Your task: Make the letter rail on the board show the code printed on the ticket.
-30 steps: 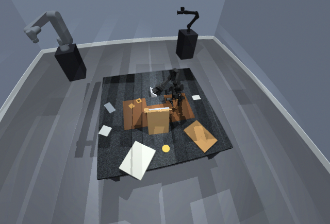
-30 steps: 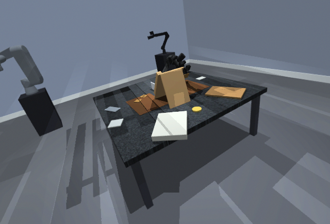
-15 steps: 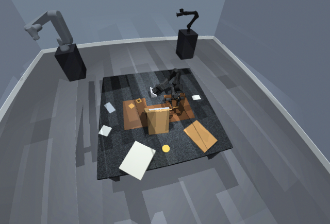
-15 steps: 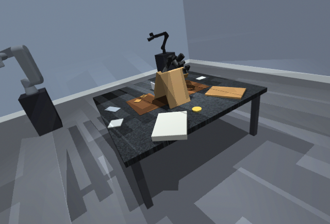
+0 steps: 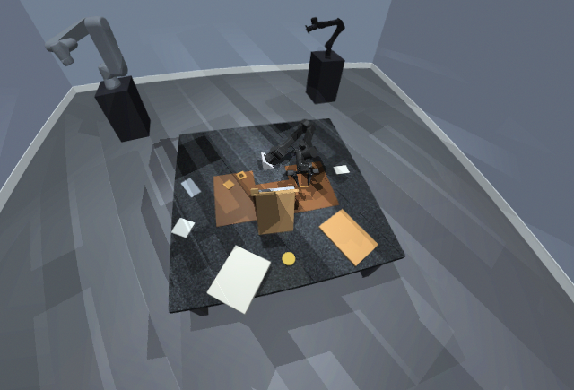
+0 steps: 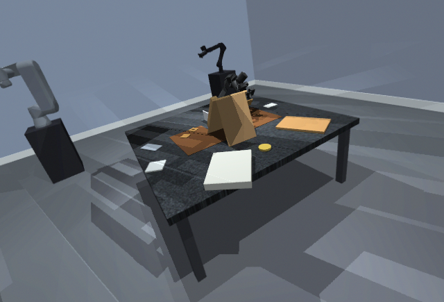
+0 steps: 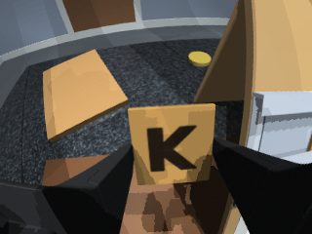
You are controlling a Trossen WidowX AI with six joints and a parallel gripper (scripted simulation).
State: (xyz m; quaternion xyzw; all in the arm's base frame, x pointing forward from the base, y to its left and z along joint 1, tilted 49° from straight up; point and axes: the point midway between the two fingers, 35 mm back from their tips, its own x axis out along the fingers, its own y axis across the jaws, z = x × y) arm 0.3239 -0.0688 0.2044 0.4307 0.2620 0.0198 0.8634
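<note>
My gripper tip is 8 cm past the white ticket, 10 cm to the left of it and 9 cm above it. From my gripper tip the other things lie so: white box: 34 cm ahead, 47 cm to the right, 15 cm below; brown mat: 17 cm behind, 12 cm to the right, 16 cm below; flat tan slab: 31 cm ahead, 18 cm to the left, 16 cm below.
</note>
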